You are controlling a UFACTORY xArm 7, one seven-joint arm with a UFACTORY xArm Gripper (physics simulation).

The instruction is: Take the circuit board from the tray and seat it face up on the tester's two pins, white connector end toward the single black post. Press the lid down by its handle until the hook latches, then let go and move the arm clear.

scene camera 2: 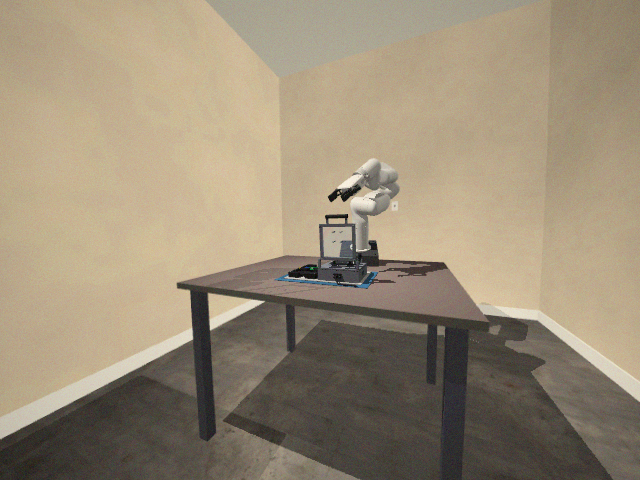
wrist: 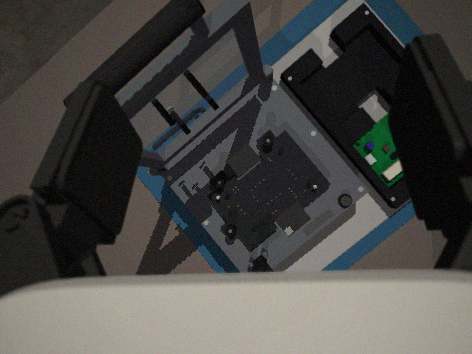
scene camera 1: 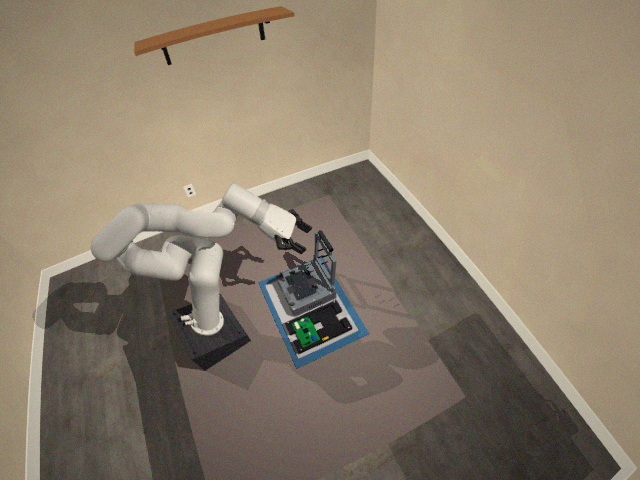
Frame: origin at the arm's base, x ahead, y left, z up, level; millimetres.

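Seen in the pictures: gripper, fingertip midpoint: (scene camera 2: pixel 335 199) (wrist: pixel 251 97) (scene camera 1: pixel 307 240); arm's base, origin of the base link: (scene camera 2: pixel 360 247) (scene camera 1: pixel 206 321).
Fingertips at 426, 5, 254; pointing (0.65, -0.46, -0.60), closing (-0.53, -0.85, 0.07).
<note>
Offsets run from my fingertips to a thing's middle, as dx, dy, dz. "*": to the spot under its first point. Level surfaces: height alone.
The green circuit board {-89, -149, -327} (scene camera 1: pixel 306 331) (scene camera 2: pixel 313 268) (wrist: pixel 377 145) lies face up in the black tray {* +19, -154, -332} (scene camera 1: pixel 333 322) (scene camera 2: pixel 299 272) (wrist: pixel 340 95), partly hidden by a finger in the wrist view. The grey tester (scene camera 1: pixel 311 301) (scene camera 2: pixel 341 272) (wrist: pixel 300 117) stands beside it, its bed without a board and with several black posts. Its lid (scene camera 1: pixel 333 271) (scene camera 2: pixel 321 242) (wrist: pixel 245 45) stands upright, with a black handle {+74, +32, -77} (scene camera 1: pixel 324 241) (scene camera 2: pixel 336 215) (wrist: pixel 145 50) on top. A dark hook {-107, +79, -259} (wrist: pixel 260 262) shows at the tester's edge opposite the lid. My gripper (scene camera 1: pixel 305 239) (scene camera 2: pixel 338 197) (wrist: pixel 251 97) is open and empty, above the tester.
The tester and tray stand on a blue-edged mat {dz -348} (scene camera 1: pixel 361 332) (wrist: pixel 345 258) on the table {dz -350} (scene camera 1: pixel 320 418) (scene camera 2: pixel 408 297). The raised lid rises close to the gripper. My arm's dark base block (scene camera 1: pixel 219 346) stands at the table's side. A wooden shelf (scene camera 1: pixel 214 29) is on the wall.
</note>
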